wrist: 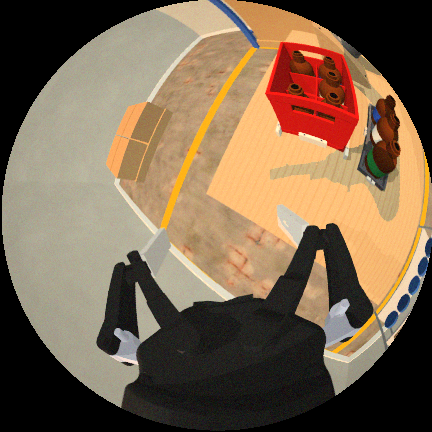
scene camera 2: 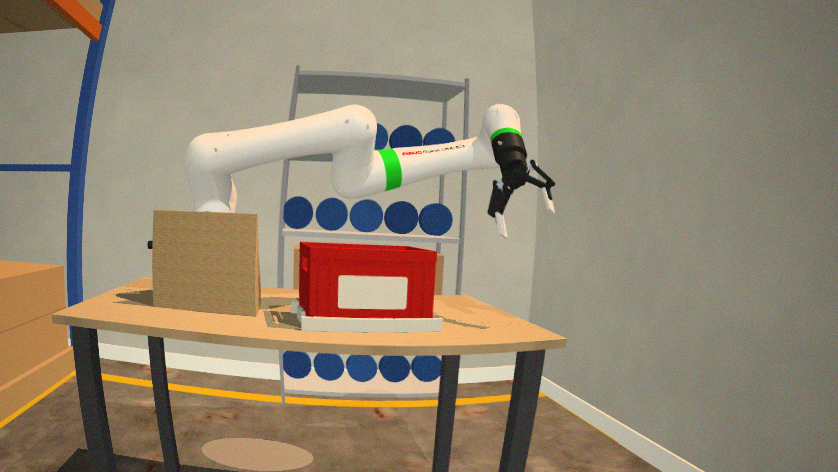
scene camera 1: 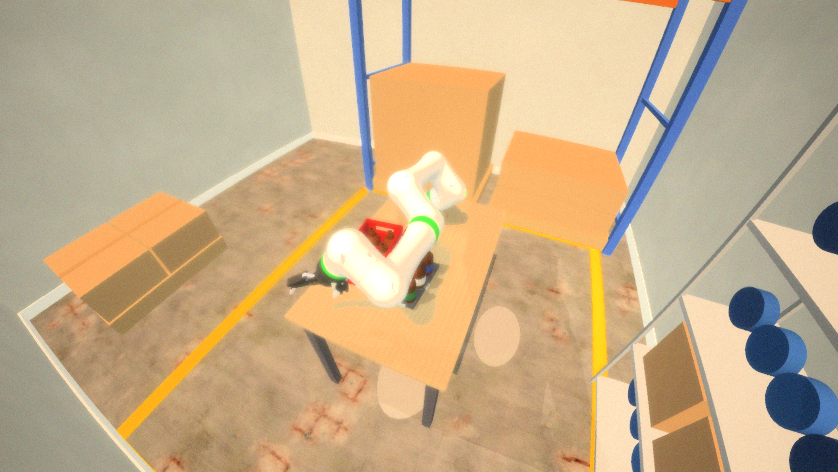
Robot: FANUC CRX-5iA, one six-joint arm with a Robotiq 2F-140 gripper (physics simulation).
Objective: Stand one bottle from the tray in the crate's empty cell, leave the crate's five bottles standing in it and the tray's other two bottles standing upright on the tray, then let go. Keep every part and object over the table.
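Places are measured from the arm's base along level axes (x left, y ahead, z down), in metres.
Where they show: gripper, fingertip midpoint: (wrist: 221, 226) (scene camera 2: 527, 223) (scene camera 1: 313, 292); arm's base, origin of the base link: (scene camera 2: 205, 254).
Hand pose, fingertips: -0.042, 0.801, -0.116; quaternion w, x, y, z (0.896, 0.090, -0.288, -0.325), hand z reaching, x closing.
Things, the pixels of their centre, and the offset from my fingertips, as dx, dy, dz. "pt": a spot on its surface instead. Level surfaces: height alone.
- red crate, body centre: (scene camera 2: 362, 285) (wrist: 316, 87) (scene camera 1: 374, 254) -0.021, -0.389, +0.158
- dark tray, surface spot: (wrist: 372, 180) pt +0.209, -0.253, +0.230
- green-banded, body centre: (wrist: 383, 156) (scene camera 1: 407, 285) +0.202, -0.303, +0.163
- white-banded, body centre: (wrist: 386, 131) (scene camera 1: 417, 271) +0.202, -0.394, +0.163
- blue-banded, body centre: (wrist: 385, 111) (scene camera 1: 425, 259) +0.198, -0.479, +0.163
- wooden table, its level: dz +0.246
The red crate (scene camera 1: 381, 223) (scene camera 2: 319, 287) (wrist: 310, 126) stands on the table with several brown bottles upright in it. In the wrist view its left middle cell looks empty. A dark tray (wrist: 372, 180) beside it bears three brown bottles, upright: green-banded (scene camera 1: 410, 293) (wrist: 384, 159), white-banded (scene camera 1: 420, 281) (wrist: 387, 128) and blue-banded (scene camera 1: 429, 267) (wrist: 385, 108). The tray is hidden in scene camera 2. My gripper (scene camera 1: 315, 287) (scene camera 2: 526, 218) (wrist: 221, 226) is open and empty, high up near the table's end, apart from crate and tray, its fingers tilted downward.
The wooden table (scene camera 1: 375, 337) (scene camera 2: 504, 328) (wrist: 250, 185) ends below the gripper. White strips (scene camera 2: 370, 324) edge the crate's base. A brown panel (scene camera 2: 205, 263) stands on the table beyond the crate. The white arm (scene camera 1: 413, 252) (scene camera 2: 433, 163) reaches above the table. Cartons (scene camera 1: 134, 246) (wrist: 137, 142) stand off the table.
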